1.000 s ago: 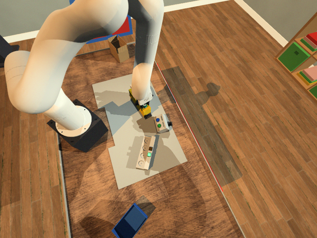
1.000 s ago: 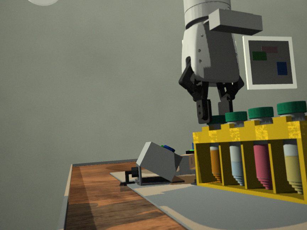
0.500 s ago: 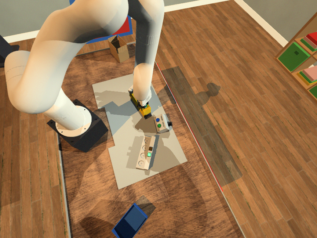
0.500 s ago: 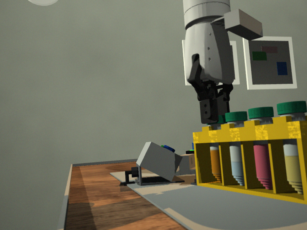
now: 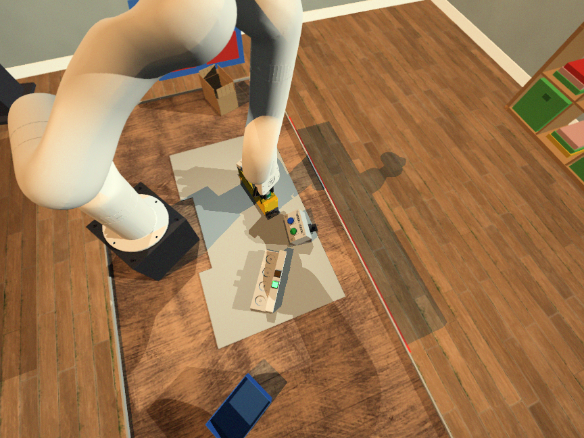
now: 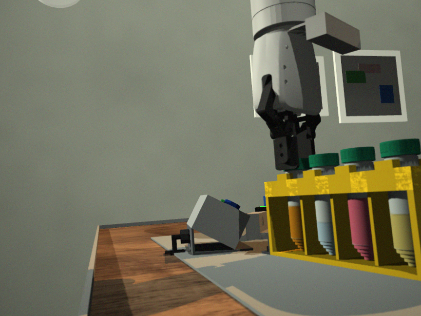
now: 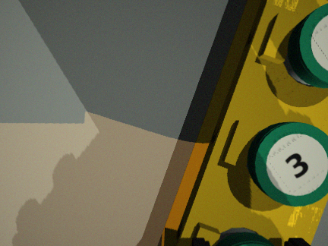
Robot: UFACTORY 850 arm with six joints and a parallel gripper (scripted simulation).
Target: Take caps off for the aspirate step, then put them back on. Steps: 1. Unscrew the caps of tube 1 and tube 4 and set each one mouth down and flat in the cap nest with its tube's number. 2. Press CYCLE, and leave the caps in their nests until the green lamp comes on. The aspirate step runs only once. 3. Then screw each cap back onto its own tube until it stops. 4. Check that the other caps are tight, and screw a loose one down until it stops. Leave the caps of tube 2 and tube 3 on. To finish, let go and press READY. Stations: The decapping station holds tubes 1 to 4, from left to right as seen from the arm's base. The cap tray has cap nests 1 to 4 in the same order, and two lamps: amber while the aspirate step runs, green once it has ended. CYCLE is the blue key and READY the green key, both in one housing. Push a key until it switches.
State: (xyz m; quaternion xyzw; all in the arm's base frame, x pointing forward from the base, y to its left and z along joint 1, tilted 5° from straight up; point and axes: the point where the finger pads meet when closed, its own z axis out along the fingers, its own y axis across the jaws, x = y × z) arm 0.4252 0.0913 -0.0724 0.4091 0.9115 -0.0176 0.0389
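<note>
Now: the green cap 1 cm below my hand. Round my hand: blue cycle key (11 cm to the right, 7 cm ahead, 6 cm below); grey key housing (13 cm to the right, 9 cm ahead, 7 cm below); green key (15 cm to the right, 7 cm ahead, 6 cm below).
</note>
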